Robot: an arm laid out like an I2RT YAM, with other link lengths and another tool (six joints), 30 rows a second.
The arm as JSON. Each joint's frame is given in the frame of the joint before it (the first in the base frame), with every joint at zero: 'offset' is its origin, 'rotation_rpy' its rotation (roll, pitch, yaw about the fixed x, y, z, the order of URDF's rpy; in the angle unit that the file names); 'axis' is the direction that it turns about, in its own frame. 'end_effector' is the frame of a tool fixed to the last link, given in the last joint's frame.
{
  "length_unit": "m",
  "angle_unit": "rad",
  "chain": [
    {
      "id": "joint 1",
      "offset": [
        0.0,
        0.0,
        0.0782
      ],
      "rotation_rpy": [
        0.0,
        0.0,
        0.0
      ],
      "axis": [
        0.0,
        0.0,
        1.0
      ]
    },
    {
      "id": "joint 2",
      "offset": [
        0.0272,
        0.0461,
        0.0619
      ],
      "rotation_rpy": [
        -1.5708,
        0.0,
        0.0
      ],
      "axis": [
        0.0,
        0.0,
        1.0
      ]
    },
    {
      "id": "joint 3",
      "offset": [
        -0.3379,
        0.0,
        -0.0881
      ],
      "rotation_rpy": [
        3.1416,
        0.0,
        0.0
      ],
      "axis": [
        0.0,
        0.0,
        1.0
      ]
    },
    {
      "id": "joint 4",
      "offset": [
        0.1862,
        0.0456,
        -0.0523
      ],
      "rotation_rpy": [
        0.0,
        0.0,
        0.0
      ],
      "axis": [
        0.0,
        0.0,
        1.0
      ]
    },
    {
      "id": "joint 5",
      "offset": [
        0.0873,
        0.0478,
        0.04
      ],
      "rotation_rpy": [
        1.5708,
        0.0,
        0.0
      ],
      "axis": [
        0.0,
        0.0,
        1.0
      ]
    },
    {
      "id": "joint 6",
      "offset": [
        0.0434,
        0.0,
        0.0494
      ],
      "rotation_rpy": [
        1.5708,
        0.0,
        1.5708
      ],
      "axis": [
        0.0,
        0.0,
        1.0
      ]
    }
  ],
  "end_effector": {
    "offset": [
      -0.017,
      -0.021,
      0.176
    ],
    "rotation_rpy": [
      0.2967,
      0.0,
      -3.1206
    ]
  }
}
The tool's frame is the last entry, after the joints.
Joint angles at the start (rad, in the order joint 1, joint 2, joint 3, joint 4, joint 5, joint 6):
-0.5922, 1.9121, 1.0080, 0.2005, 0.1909, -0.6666
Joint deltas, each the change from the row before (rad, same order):
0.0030, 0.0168, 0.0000, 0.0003, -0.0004, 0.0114
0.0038, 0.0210, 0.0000, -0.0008, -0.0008, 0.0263
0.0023, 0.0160, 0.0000, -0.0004, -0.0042, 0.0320
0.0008, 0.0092, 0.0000, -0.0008, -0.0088, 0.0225
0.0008, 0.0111, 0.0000, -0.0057, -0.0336, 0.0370
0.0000, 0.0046, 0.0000, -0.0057, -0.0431, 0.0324
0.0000, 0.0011, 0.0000, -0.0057, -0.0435, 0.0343
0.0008, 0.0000, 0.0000, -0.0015, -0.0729, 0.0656
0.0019, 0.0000, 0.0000, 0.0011, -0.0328, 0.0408
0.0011, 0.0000, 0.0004, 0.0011, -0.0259, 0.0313
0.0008, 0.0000, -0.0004, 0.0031, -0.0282, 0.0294
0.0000, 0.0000, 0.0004, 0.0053, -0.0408, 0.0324
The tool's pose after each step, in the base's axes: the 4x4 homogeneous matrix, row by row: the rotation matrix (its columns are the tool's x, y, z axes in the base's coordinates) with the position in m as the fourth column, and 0 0 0 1 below. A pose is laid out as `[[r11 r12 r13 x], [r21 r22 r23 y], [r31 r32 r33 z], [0 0 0 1]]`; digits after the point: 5 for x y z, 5 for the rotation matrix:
[[0.21001 0.94726 0.24208 0.41456], [0.81102 -0.03050 -0.58423 -0.33176], [-0.54603 0.31903 -0.77465 0.13652], [0 0 0 1]]
[[0.21886 0.94770 0.23229 0.41591], [0.82208 -0.05084 -0.56710 -0.33023], [-0.52564 0.31508 -0.79021 0.12632], [0 0 0 1]]
[[0.23501 0.94493 0.22777 0.41723], [0.83247 -0.07470 -0.54901 -0.32882], [-0.50176 0.31863 -0.80418 0.11879], [0 0 0 1]]
[[0.24535 0.94196 0.22918 0.41853], [0.84119 -0.08935 -0.53331 -0.32706], [-0.48187 0.32363 -0.81429 0.11435], [0 0 0 1]]
[[0.25441 0.93589 0.24371 0.42213], [0.86277 -0.10579 -0.49440 -0.32043], [-0.43692 0.33605 -0.83437 0.10798], [0 0 0 1]]
[[0.25776 0.92846 0.26742 0.42655], [0.88451 -0.11537 -0.45203 -0.31232], [-0.38884 0.35305 -0.85097 0.10496], [0 0 0 1]]
[[0.26229 0.91946 0.29290 0.43087], [0.90358 -0.12746 -0.40901 -0.30411], [-0.33874 0.37194 -0.86424 0.10400], [0 0 0 1]]
[[0.27420 0.89910 0.34124 0.43932], [0.92884 -0.15567 -0.33619 -0.29091], [-0.24914 0.40914 -0.87780 0.10583], [0 0 0 1]]
[[0.28491 0.88651 0.36460 0.44370], [0.93733 -0.17806 -0.29950 -0.28465], [-0.20059 0.42709 -0.88168 0.10745], [0 0 0 1]]
[[0.29198 0.87648 0.38278 0.44705], [0.94254 -0.19576 -0.27072 -0.27994], [-0.16235 0.43983 -0.88328 0.10901], [0 0 0 1]]
[[0.29568 0.86645 0.40229 0.45053], [0.94725 -0.21141 -0.24090 -0.27493], [-0.12368 0.45230 -0.88325 0.11084], [0 0 0 1]]
[[0.29331 0.85404 0.42963 0.45537], [0.95309 -0.22610 -0.20122 -0.26820], [-0.07471 0.46849 -0.88030 0.11405], [0 0 0 1]]

